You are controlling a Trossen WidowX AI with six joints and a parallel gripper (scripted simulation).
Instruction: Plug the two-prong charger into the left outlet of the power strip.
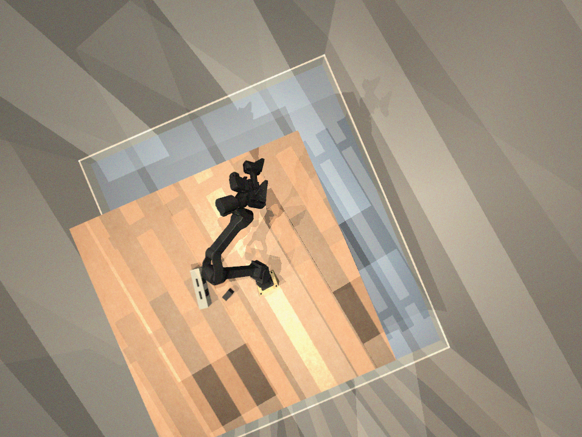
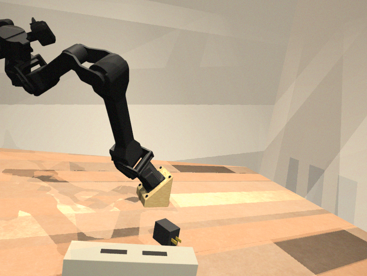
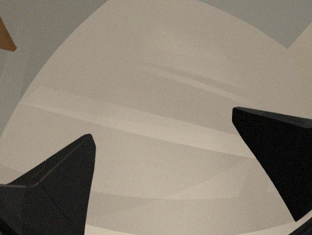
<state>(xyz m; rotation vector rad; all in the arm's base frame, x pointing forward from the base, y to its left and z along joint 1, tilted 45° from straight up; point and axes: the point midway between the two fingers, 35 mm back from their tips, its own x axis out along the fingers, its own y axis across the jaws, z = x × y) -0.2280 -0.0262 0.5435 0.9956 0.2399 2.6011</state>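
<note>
My gripper tip is 48 cm short of the two-prong charger, 43 cm above it and 38 cm to the right of it.
</note>
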